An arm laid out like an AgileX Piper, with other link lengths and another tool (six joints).
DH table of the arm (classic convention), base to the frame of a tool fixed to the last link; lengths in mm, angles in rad. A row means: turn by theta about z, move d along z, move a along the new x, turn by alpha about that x. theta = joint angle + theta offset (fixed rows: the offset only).
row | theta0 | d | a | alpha
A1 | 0 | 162.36 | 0 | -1.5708
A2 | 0.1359 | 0 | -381.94 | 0
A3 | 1.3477 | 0 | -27.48 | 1.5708
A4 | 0 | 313.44 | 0 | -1.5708
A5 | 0 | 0 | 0 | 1.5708
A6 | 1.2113 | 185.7 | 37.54 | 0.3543
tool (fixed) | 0 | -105.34 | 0 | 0
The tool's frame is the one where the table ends.
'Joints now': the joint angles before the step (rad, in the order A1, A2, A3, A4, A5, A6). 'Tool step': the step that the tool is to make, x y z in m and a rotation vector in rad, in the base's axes. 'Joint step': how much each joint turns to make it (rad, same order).
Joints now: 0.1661 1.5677 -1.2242 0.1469 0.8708 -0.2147
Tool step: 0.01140 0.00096 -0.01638 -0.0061 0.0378 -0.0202
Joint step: 0.0000 0.0400 -0.0005 -0.0104 -0.0040 0.0249
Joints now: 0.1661 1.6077 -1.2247 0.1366 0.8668 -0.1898
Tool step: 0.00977 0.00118 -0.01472 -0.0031 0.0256 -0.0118
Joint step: 0.0001 0.0358 0.0000 -0.0033 -0.0115 0.0125
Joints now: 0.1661 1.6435 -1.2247 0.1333 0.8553 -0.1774
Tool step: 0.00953 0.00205 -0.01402 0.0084 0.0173 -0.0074
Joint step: 0.0000 0.0358 0.0001 0.0127 -0.0204 0.0005
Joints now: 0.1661 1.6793 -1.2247 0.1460 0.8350 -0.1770
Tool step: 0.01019 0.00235 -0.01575 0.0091 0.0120 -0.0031
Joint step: 0.0000 0.0398 0.0000 0.0167 -0.0289 -0.0079
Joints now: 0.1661 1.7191 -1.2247 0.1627 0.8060 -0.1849
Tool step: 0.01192 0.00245 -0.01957 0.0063 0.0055 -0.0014
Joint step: 0.0000 0.0480 0.0000 0.0162 -0.0428 -0.0128
